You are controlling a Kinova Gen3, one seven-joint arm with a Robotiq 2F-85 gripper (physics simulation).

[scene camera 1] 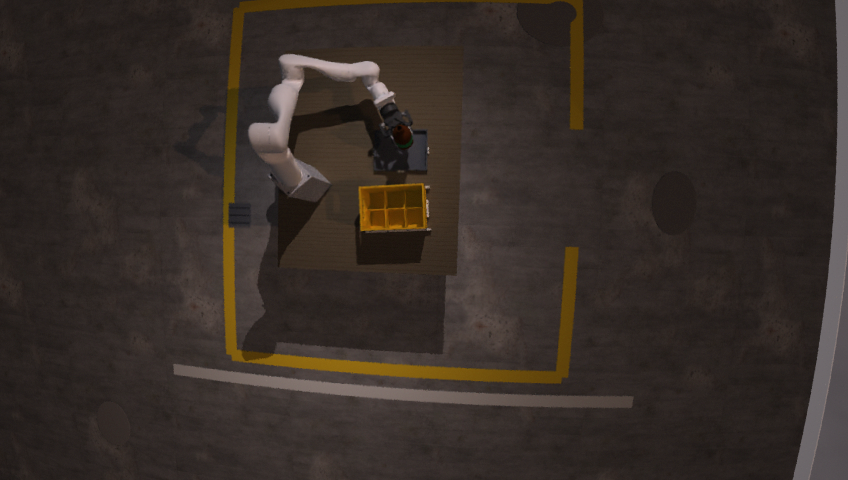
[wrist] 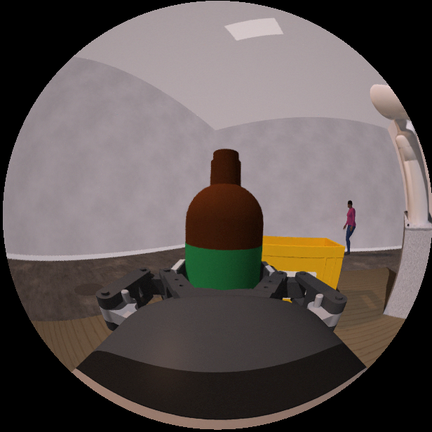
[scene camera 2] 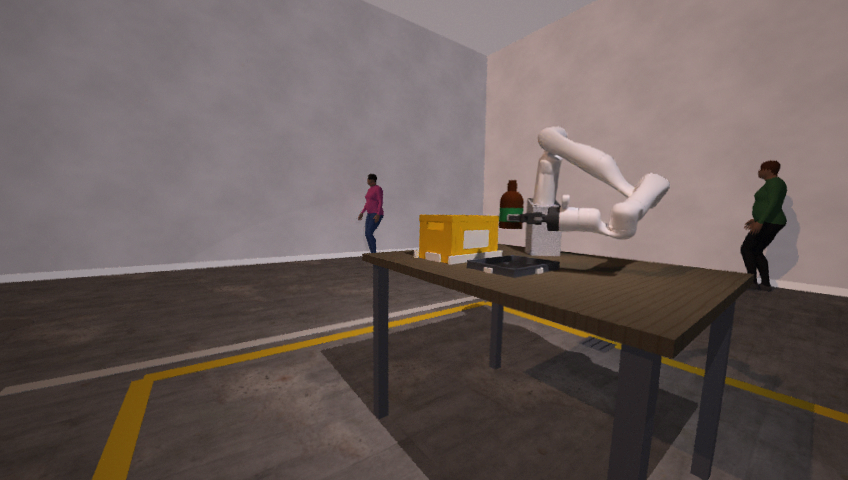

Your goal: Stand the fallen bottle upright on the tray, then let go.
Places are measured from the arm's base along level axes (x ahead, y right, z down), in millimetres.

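Where they show: gripper, fingertip midpoint: (scene camera 2: 509, 217); arm's base at its link origin: (scene camera 1: 291, 176) (scene camera 2: 543, 202).
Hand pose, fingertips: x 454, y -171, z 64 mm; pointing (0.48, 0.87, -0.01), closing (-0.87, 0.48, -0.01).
Each offset is from my fingertips to the top centre of the thing. Level surfaces: height alone.
A brown bottle {dx -2, dy -5, dz -120 mm} (scene camera 1: 402, 134) (scene camera 2: 511, 199) (wrist: 224, 217) with a green label stands upright in the air, its neck up. My gripper (scene camera 1: 398, 132) (scene camera 2: 512, 218) (wrist: 222, 269) is shut on it at the height of the label, with one finger on each side; the fingertips are partly hidden behind the bottle in the wrist view. The dark tray {dx -35, dy +3, dz +148 mm} (scene camera 1: 418, 168) (scene camera 2: 516, 273) lies flat on the table. In scene camera 2 the bottle's base is clearly above the tray, with a gap between them. In scene camera 1 the bottle shows over the tray's upper part.
A yellow crate {dx -42, dy +285, dz -2 mm} (scene camera 1: 392, 229) (scene camera 2: 435, 239) (wrist: 300, 257) with several compartments stands on the wooden table {dz +173 mm} (scene camera 1: 321, 249) (scene camera 2: 642, 297), beside the tray. It is open at the top. The arm's base (scene camera 1: 309, 183) (scene camera 2: 543, 237) stands on the table. Two people stand away from the table in scene camera 2.
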